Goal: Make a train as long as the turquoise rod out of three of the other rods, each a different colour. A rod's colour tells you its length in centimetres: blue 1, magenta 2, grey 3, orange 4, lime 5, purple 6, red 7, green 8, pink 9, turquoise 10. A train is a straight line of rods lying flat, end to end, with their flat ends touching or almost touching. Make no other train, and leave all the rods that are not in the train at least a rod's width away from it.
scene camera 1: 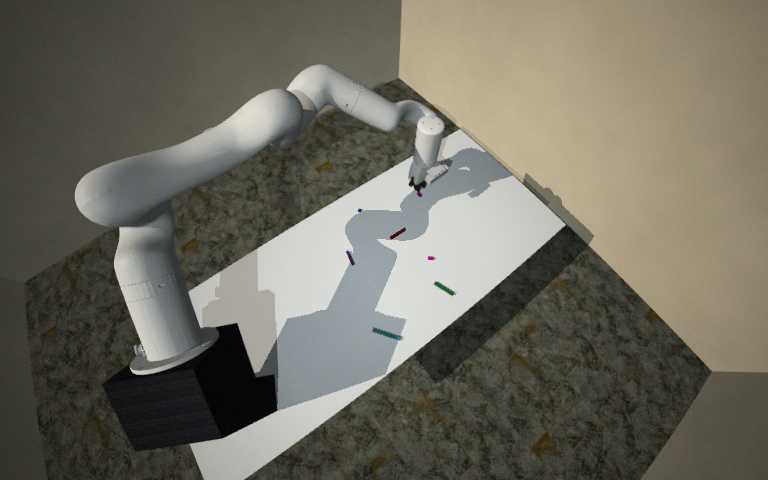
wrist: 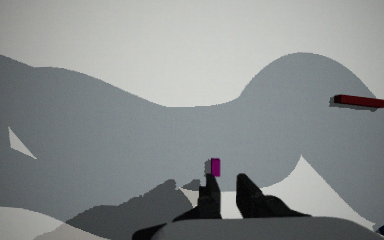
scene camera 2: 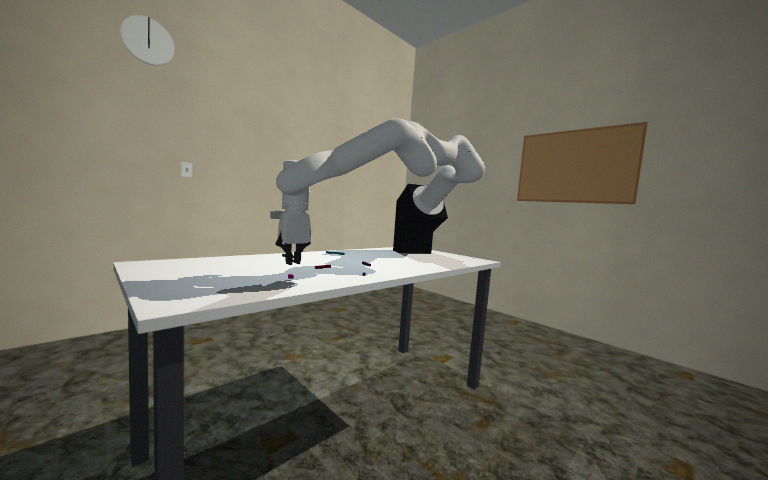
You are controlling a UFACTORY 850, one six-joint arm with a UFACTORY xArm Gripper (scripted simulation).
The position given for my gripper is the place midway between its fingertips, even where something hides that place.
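Observation:
There is my gripper (scene camera 2: 293, 264), visible to me now. I can also see my gripper (wrist: 224, 188) from the wrist.

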